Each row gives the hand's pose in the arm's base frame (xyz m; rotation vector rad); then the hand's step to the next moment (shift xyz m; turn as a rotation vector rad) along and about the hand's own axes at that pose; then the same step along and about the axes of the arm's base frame.
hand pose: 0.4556 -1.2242 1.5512 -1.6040 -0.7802 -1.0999
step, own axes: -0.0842 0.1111 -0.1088 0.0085 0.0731 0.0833
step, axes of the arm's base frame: 0.0356 -0.1343 -0.1094 0.0911 0.0580 -0.0264
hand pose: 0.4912 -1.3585 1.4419 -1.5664 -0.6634 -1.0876
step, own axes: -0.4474 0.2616 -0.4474 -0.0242 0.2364 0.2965
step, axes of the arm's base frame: -0.1050 -0.4455 -0.5092 0.2806 0.2196 -0.1322
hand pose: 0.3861 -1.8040 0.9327 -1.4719 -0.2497 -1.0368
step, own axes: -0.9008 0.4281 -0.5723 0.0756 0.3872 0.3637
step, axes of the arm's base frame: -0.4716 -0.2262 -1.0240 0.4716 0.2042 -0.1544
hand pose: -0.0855 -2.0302 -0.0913 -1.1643 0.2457 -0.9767
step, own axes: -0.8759 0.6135 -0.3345 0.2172 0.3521 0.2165
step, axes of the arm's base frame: -0.4043 0.4722 -0.9322 0.4444 -0.0010 -0.1432
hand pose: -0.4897 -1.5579 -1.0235 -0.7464 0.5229 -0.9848
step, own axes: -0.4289 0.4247 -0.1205 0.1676 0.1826 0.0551
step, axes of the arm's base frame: -0.0513 0.4861 -0.3741 0.2164 -0.0673 -0.1146
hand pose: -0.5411 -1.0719 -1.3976 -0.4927 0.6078 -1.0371
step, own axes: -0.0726 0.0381 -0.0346 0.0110 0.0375 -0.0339
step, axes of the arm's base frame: -0.0260 0.0784 -0.0331 0.0053 0.0031 -0.0514
